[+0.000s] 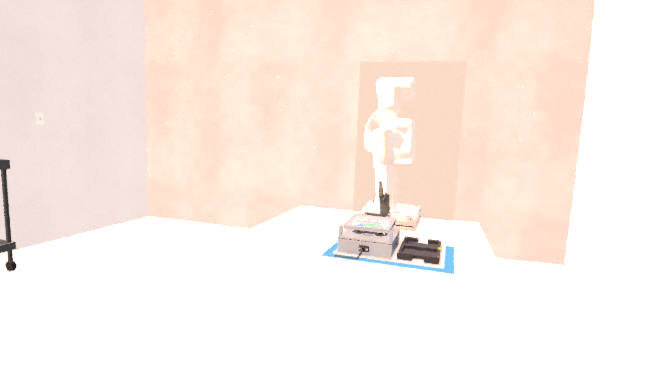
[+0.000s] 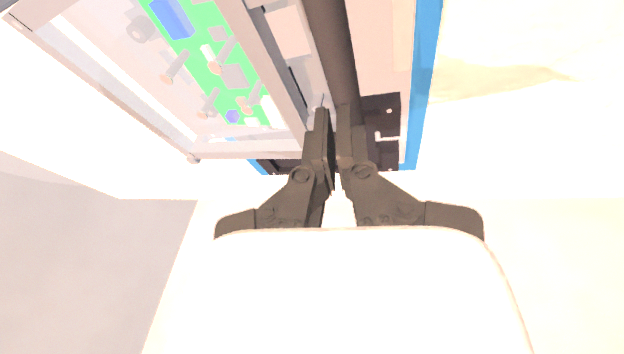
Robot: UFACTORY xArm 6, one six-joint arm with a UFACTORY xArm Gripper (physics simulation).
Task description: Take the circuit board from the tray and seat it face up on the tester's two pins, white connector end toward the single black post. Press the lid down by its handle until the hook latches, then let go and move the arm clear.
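Places are measured from the arm's base along level axes (x right, y ahead, z up), in millimetres.
Where they show: gripper, fingertip midpoint: (image 1: 385, 214) (image 2: 335, 124).
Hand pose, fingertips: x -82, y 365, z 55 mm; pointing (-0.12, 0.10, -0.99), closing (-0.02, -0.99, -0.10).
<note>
After its pixels a point has its place.
The tester (image 1: 367, 246) {z -17, x -77, y 557 mm} is a grey box with its clear-windowed lid (image 1: 359, 222) {z 43, x -27, y 494 mm} (image 2: 265, 65) {z 49, x -41, y 395 mm} lowered over it; a dark gap shows beneath the lid. The green circuit board (image 2: 245, 60) shows through the window, with a white connector at its end nearer the fingers. My gripper (image 1: 384, 212) {z 55, x -82, y 365 mm} (image 2: 335, 124) {z 55, x -82, y 365 mm} is shut, its fingertips at the end of a dark round bar (image 2: 332, 55) {z 53, x -39, y 360 mm}, apparently the lid's handle, beside the lid frame. Whether they touch it is unclear. The black tray (image 1: 420, 248) {z -43, x -222, y 402 mm} (image 2: 380, 105) {z -33, x -154, y 336 mm} lies beside the tester. The pins, black post and hook's latching cannot be made out.
A blue mat (image 1: 449, 257) {z -55, x -320, y 418 mm} (image 2: 425, 50) {z -55, x -112, y 298 mm} lies under the tester and tray. A pale box-like piece (image 1: 409, 215) {z -5, x -116, y 34 mm} stands behind the tester near the arm's base. A black-framed cart (image 1: 6, 207) stands at the far left.
</note>
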